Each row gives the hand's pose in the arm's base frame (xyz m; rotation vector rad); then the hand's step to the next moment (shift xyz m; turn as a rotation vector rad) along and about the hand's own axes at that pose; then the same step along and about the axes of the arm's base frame.
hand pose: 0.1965 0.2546 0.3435 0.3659 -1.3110 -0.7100
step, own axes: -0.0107 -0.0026 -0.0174 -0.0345 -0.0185 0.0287
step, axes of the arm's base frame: 0.0150 0.0026 -0.0138 -0.0356 0.0131 -0.0303
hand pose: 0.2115 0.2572 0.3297 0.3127 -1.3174 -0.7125
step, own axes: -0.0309 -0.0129 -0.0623 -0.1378 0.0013 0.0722
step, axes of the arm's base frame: 0.0530 -0.0013 -0.0469 -0.0795 0.1014 -0.0872
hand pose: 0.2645 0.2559 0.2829 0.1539 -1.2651 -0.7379
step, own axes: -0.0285 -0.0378 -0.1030 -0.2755 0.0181 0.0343
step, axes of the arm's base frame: 0.0741 -0.0416 -0.0750 -0.0531 0.1833 -0.2025
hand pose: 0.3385 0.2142 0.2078 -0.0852 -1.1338 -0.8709
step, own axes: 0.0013 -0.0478 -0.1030 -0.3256 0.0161 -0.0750
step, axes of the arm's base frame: 0.0470 -0.0820 -0.0630 0.0208 0.1583 -0.2940
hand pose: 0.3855 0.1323 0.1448 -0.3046 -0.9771 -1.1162
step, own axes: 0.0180 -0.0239 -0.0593 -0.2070 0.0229 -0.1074
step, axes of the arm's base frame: 0.0111 -0.0603 -0.0256 0.0542 0.0675 -0.2177
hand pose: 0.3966 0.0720 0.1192 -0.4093 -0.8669 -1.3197
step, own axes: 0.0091 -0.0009 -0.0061 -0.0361 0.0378 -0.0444
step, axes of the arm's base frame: 0.0011 -0.0106 0.0027 0.0496 0.0017 -0.0473
